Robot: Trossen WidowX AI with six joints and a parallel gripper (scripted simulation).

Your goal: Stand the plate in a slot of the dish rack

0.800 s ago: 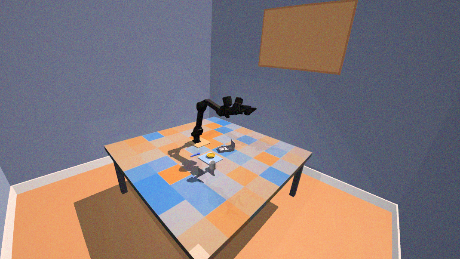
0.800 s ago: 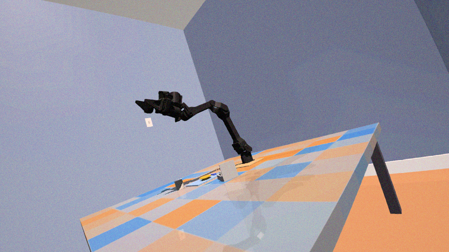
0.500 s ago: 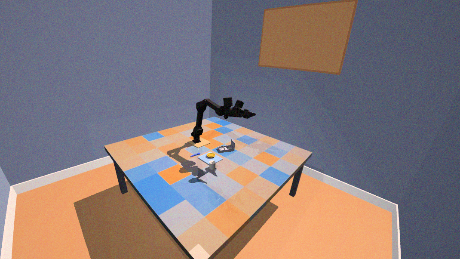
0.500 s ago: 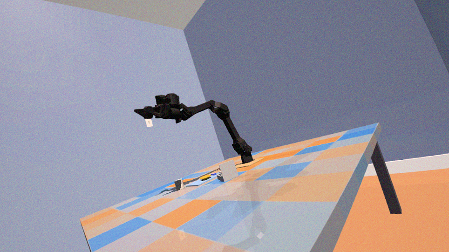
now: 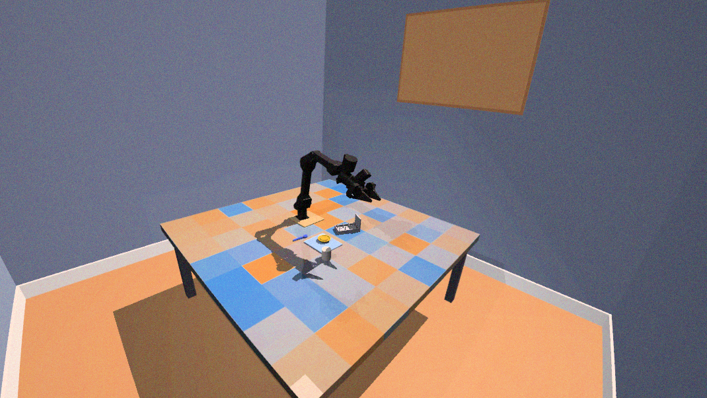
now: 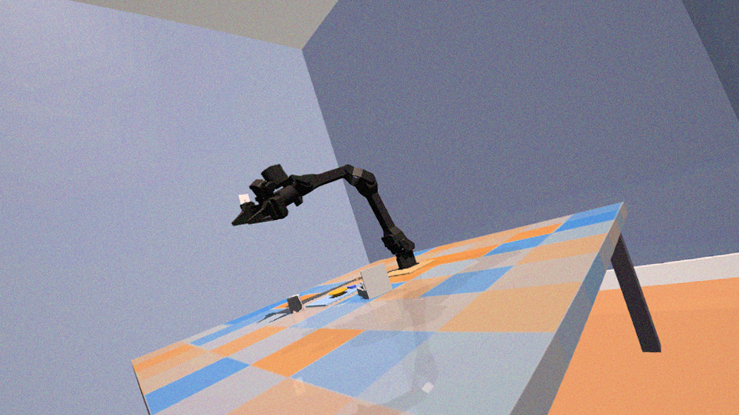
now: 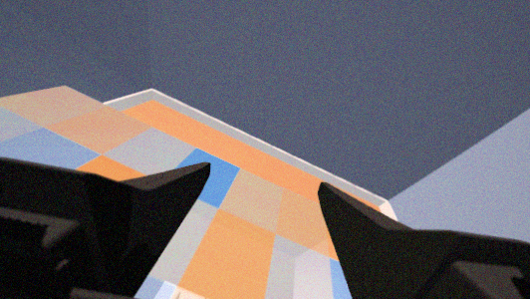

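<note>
Right now my gripper tip is 260 mm past the yellow plate, 90 mm to the left of it and 290 mm above it. The rest, counted from my gripper tip: light blue mat 240 mm behind, 110 mm to the right, 300 mm below; white cup 130 mm behind, 160 mm to the right, 280 mm below; grey dish rack 290 mm behind, 80 mm to the left, 280 mm below.
</note>
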